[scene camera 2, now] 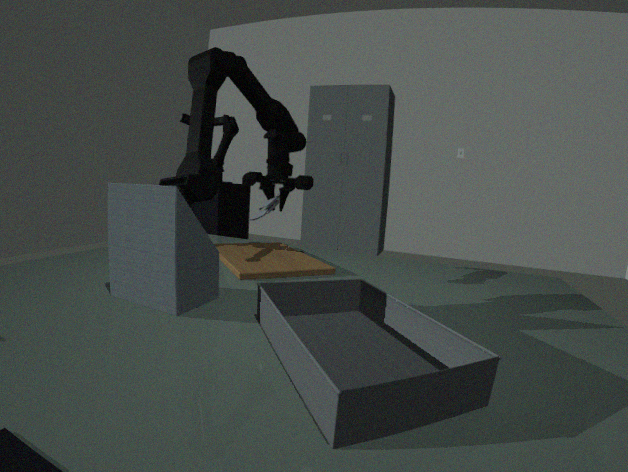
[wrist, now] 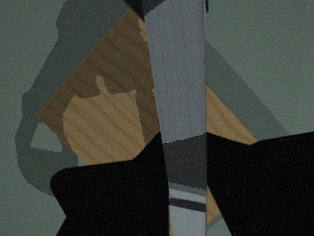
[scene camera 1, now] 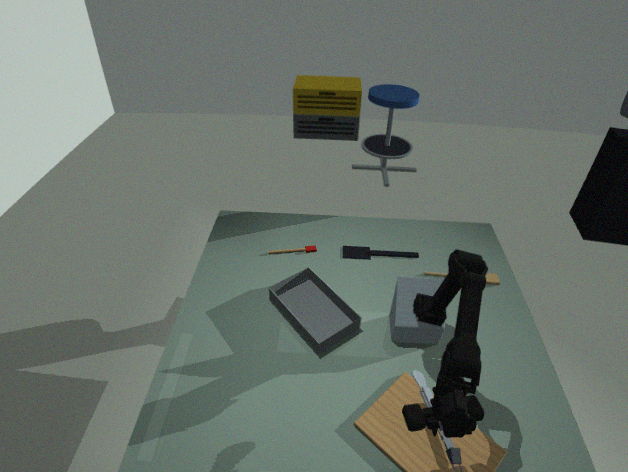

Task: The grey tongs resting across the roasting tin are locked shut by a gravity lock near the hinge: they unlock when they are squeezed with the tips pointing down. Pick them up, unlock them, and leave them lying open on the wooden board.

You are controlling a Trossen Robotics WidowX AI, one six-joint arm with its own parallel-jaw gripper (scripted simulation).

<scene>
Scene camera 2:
gripper: 277, 210
wooden board: 245, 260
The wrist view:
gripper: 175, 134
wooden board: 106, 111
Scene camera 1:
gripper: 438, 434
</scene>
